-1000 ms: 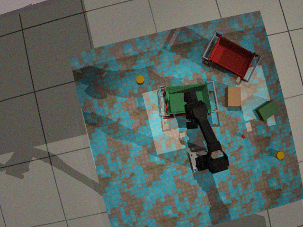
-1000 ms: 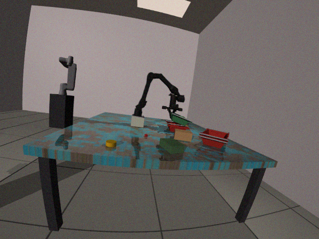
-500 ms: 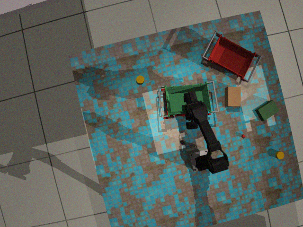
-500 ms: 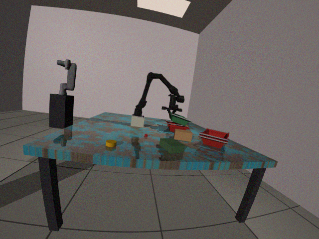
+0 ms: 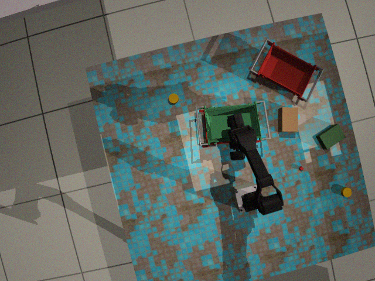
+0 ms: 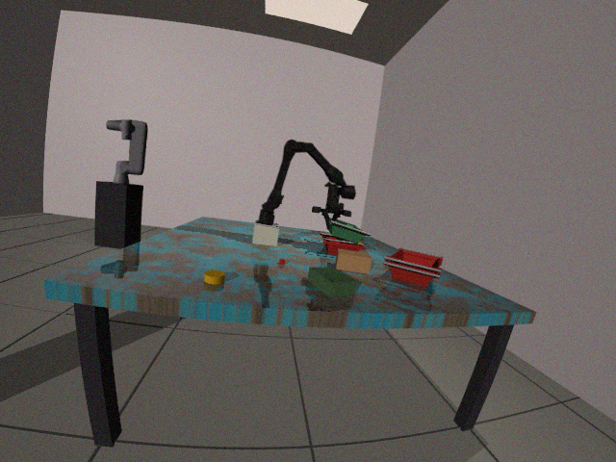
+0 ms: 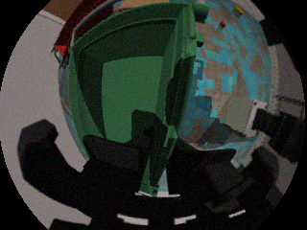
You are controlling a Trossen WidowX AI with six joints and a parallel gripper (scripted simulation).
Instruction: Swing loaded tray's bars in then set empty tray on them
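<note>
Now: gripper tip 7 cm short of the green tray, 1 cm to the left of it and 2 cm below it. Round my gripper tip: tan box (3 cm ahead, 31 cm to the right, 7 cm below); then small red cube (23 cm behind, 33 cm to the right, 9 cm below); then green block (11 cm behind, 52 cm to the right, 8 cm below).
</note>
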